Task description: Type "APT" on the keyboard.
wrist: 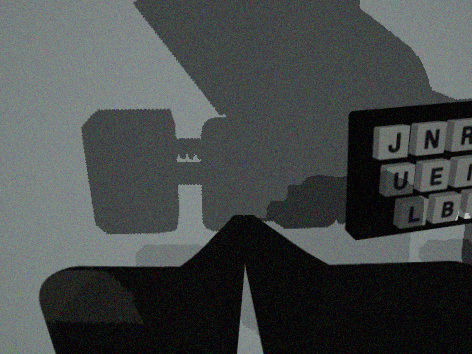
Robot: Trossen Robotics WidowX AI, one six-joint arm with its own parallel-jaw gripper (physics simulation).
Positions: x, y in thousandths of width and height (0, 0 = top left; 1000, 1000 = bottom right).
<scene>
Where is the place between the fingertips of my gripper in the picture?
516, 637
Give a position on a black keyboard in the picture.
At 783, 606
</scene>
